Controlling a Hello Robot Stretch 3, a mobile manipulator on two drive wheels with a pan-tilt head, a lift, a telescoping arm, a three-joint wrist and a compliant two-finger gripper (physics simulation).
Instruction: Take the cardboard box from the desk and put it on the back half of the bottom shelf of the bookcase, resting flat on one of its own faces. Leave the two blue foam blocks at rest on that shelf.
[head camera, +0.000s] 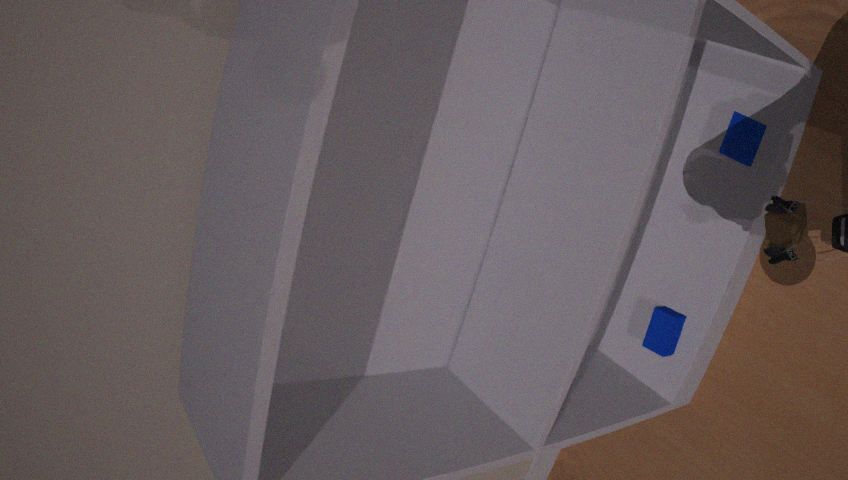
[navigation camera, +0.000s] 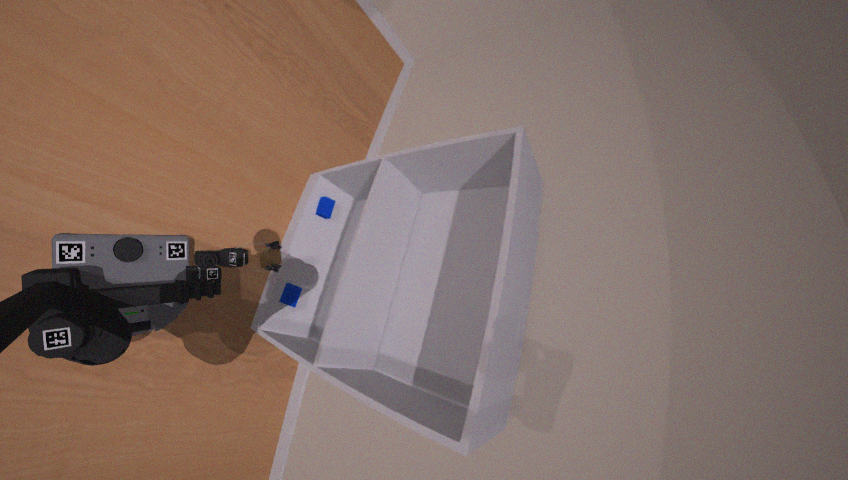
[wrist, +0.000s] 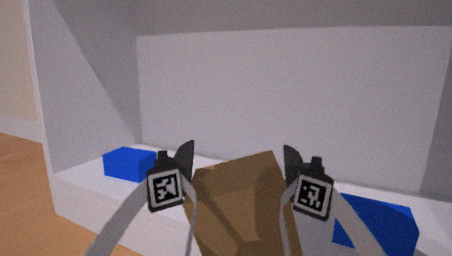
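My gripper is shut on the brown cardboard box, which looks tilted in the wrist view. Gripper and box are at the front edge of the bottom shelf of the white bookcase, between the two blocks sideways. One blue foam block lies on the shelf's left side in the wrist view. The other blue block lies to the right, partly behind a finger strip there. The box's underside is hidden.
The bookcase's side panels bound the bottom shelf, and a middle shelf board lies above it. The wooden floor is in front. The robot's arm reaches towards the shelf. A shadow falls across the shelf around one block.
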